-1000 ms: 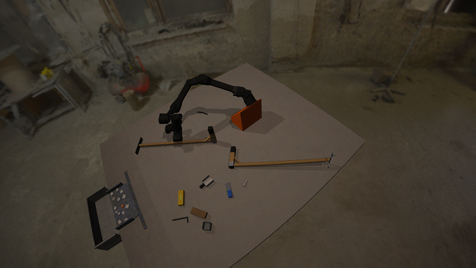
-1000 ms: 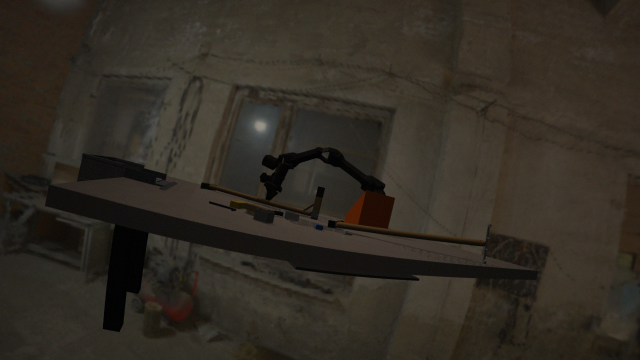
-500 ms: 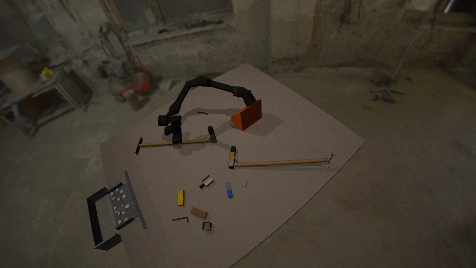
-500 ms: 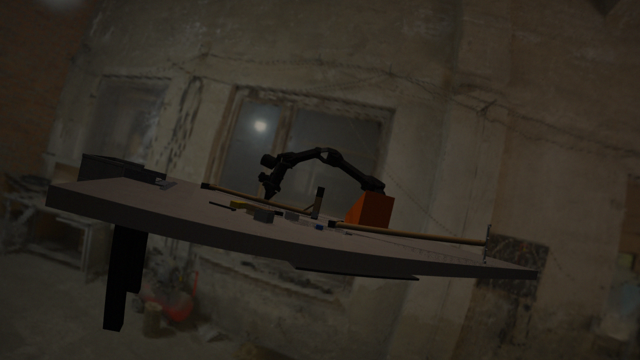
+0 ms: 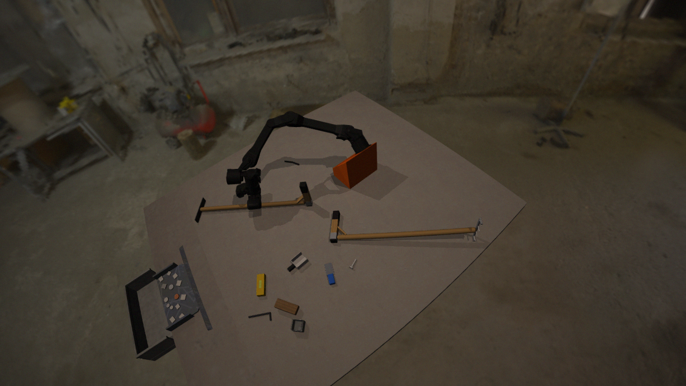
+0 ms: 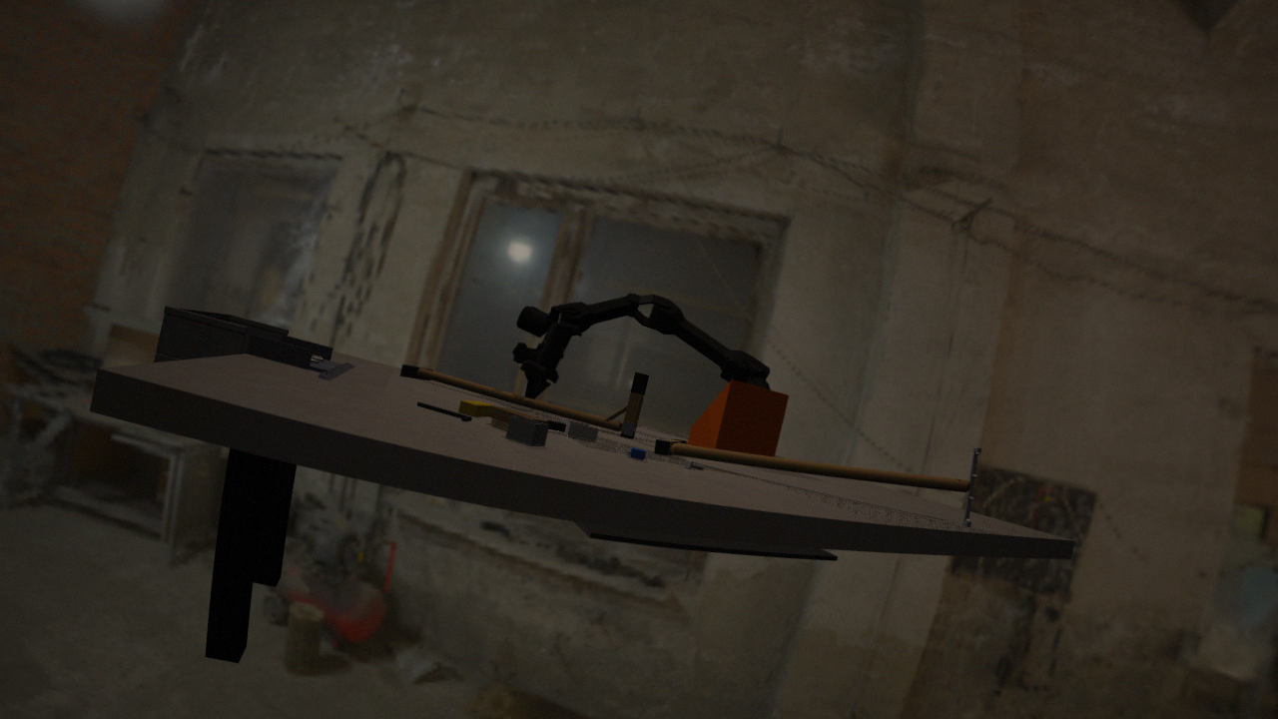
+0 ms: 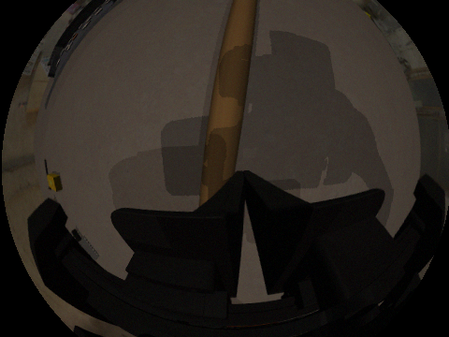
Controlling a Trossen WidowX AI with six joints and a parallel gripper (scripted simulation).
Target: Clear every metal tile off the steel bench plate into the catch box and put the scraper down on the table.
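The wooden-shafted scraper is 30 mm ahead of my gripper tip and 50 mm above it. Round my gripper tip: wooden block 160 mm ahead, 510 mm to the left; yellow block 190 mm ahead, 370 mm to the left; blue piece 40 mm behind, 520 mm to the left, 10 mm below.
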